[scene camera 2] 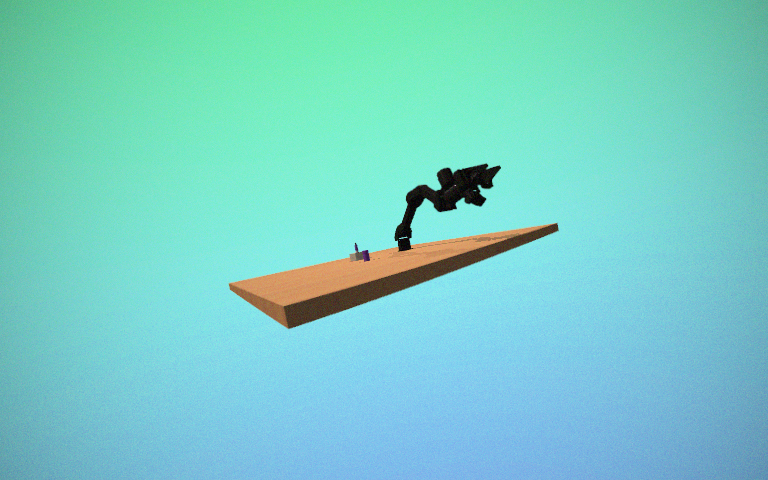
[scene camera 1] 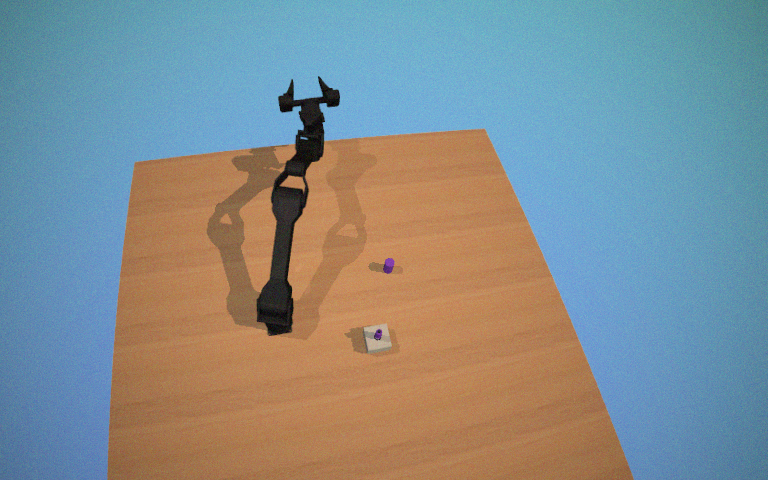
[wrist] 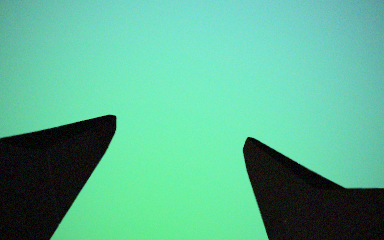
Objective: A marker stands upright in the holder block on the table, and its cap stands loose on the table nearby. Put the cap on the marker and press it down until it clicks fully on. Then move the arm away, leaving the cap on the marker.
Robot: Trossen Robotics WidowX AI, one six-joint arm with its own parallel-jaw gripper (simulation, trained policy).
Scene:
my gripper: scene camera 2 494, 165; scene camera 1; wrist
same spot on my gripper: (wrist: 52, 165) = (scene camera 1: 322, 91)

